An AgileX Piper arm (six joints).
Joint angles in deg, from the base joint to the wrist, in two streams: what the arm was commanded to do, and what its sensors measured. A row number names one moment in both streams.
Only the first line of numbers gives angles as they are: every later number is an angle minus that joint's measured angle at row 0.
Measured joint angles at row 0: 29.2, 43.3, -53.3, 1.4, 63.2, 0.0
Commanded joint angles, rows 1 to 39: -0.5, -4.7, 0.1, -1.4, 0.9, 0.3; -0.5, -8.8, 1.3, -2.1, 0.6, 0.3; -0.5, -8.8, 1.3, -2.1, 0.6, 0.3; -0.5, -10.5, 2.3, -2.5, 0.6, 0.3; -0.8, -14.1, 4.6, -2.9, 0.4, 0.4; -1.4, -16.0, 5.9, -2.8, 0.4, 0.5; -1.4, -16.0, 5.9, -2.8, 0.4, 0.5; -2.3, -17.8, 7.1, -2.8, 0.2, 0.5; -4.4, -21.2, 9.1, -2.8, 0.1, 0.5; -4.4, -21.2, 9.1, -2.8, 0.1, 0.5; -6.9, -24.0, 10.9, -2.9, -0.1, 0.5; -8.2, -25.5, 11.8, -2.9, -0.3, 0.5; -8.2, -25.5, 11.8, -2.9, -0.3, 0.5; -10.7, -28.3, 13.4, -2.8, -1.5, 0.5; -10.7, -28.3, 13.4, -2.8, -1.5, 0.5; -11.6, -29.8, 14.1, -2.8, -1.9, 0.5; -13.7, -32.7, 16.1, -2.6, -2.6, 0.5; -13.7, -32.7, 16.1, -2.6, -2.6, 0.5; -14.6, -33.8, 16.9, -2.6, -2.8, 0.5; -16.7, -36.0, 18.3, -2.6, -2.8, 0.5; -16.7, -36.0, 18.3, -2.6, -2.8, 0.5; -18.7, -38.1, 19.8, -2.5, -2.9, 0.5; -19.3, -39.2, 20.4, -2.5, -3.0, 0.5; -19.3, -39.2, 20.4, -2.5, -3.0, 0.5; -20.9, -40.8, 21.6, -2.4, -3.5, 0.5; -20.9, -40.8, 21.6, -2.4, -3.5, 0.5; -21.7, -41.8, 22.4, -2.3, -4.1, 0.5; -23.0, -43.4, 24.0, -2.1, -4.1, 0.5; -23.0, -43.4, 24.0, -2.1, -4.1, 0.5; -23.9, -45.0, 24.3, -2.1, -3.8, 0.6; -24.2, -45.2, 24.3, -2.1, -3.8, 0.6; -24.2, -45.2, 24.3, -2.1, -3.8, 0.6; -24.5, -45.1, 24.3, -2.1, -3.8, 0.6; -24.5, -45.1, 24.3, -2.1, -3.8, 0.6; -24.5, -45.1, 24.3, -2.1, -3.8, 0.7; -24.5, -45.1, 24.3, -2.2, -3.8, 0.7; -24.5, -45.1, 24.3, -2.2, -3.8, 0.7; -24.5, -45.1, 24.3, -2.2, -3.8, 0.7; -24.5, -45.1, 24.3, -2.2, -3.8, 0.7
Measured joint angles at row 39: -24.0, -43.5, 24.3, -2.3, -3.2, 0.0
